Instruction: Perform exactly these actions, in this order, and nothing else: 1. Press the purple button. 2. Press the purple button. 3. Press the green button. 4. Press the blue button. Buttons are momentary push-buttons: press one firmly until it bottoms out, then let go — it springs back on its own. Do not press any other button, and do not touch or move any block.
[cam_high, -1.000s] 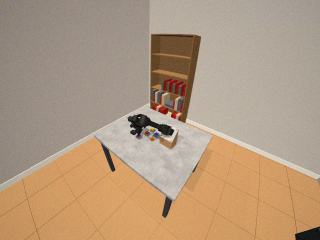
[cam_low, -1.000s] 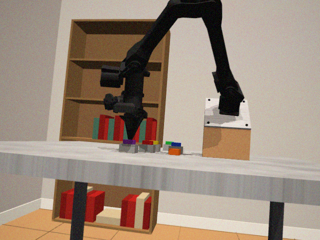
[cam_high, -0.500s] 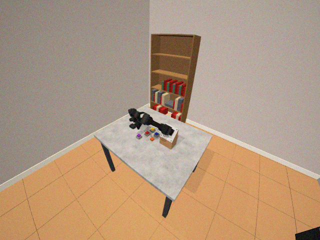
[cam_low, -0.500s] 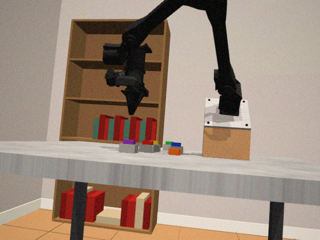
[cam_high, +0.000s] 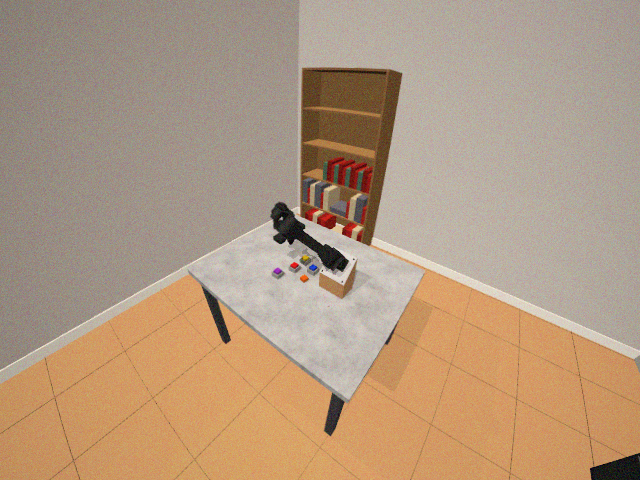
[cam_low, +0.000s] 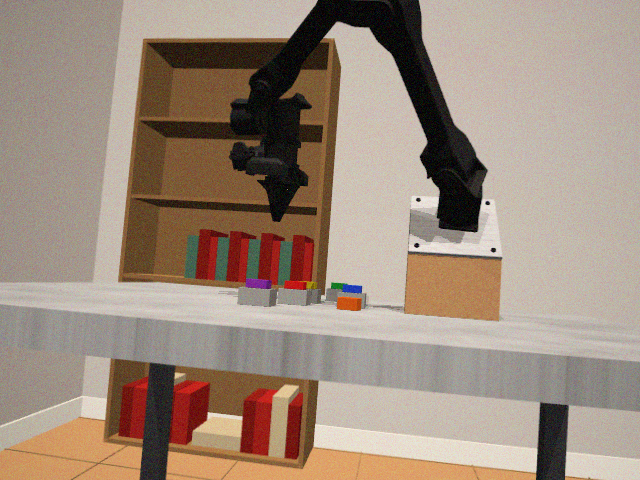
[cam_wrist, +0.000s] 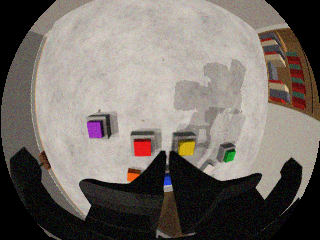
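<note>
My gripper tip is now 80 mm past the green button, 210 mm to the left of it and 110 mm above it. The rest, counted from my gripper tip: purple button 20 mm behind, 120 mm to the left, 110 mm below; then yellow button 50 mm behind, 70 mm to the right, 110 mm below; then red button 50 mm behind, 20 mm to the left, 110 mm below.
</note>
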